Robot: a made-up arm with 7 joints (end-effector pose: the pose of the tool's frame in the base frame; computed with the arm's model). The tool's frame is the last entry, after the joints. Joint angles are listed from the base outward.
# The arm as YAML. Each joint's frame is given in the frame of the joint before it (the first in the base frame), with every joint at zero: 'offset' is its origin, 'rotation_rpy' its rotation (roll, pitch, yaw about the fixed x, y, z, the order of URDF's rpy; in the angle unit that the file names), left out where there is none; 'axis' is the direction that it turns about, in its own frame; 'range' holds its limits. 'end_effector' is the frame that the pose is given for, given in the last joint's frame.
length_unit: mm
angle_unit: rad
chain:
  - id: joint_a
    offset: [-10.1, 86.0, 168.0]
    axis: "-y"
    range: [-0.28, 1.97]
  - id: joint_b
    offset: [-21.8, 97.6, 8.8]
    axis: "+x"
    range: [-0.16, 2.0]
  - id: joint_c
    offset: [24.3, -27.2, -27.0]
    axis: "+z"
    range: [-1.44, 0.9]
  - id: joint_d
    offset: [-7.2, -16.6, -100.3]
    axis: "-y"
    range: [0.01, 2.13]
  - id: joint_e
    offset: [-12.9, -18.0, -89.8]
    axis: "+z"
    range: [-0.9, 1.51]
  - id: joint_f
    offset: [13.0, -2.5, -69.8]
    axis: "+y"
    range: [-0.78, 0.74]
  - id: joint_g
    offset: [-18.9, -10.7, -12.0]
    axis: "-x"
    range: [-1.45, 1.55]
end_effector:
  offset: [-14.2, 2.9, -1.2]
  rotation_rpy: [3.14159, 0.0, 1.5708]
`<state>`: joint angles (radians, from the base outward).
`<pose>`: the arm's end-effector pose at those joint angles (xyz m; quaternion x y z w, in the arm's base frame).
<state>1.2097 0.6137 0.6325 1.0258 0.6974 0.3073 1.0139</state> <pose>0.2083 0.3143 0.2302 0.2064 0.1102 0.4861 0.8420</pose>
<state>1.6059 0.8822 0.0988 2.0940 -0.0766 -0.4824 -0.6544</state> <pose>0.0530 0.1925 0.3417 -0.4765 -0.3432 0.7258 0.3584</pose>
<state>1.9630 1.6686 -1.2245 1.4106 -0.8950 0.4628 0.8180</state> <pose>0.1101 0.3883 0.2486 -0.5812 -0.3112 -0.6049 0.4467</pose>
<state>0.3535 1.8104 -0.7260 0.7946 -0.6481 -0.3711 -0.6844</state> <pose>0.0568 0.4805 0.1473 -0.6618 0.2531 -0.6102 0.3544</pose>
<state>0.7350 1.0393 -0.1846 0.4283 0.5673 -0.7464 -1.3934</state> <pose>0.1764 0.4025 0.0426 0.3215 -0.4548 -0.8298 0.0359</pose>
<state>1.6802 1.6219 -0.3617 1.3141 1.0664 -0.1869 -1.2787</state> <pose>0.0920 0.3733 0.3118 -0.5300 0.3538 0.7022 0.3175</pose>
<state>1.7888 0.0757 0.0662 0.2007 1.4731 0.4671 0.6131</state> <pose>0.2569 0.1207 0.2548 0.1377 0.2676 -0.1311 0.9446</pose>
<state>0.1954 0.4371 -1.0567 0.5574 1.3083 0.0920 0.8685</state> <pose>0.0371 0.1885 -0.1223 0.6078 0.6147 -0.1855 0.4672</pose>
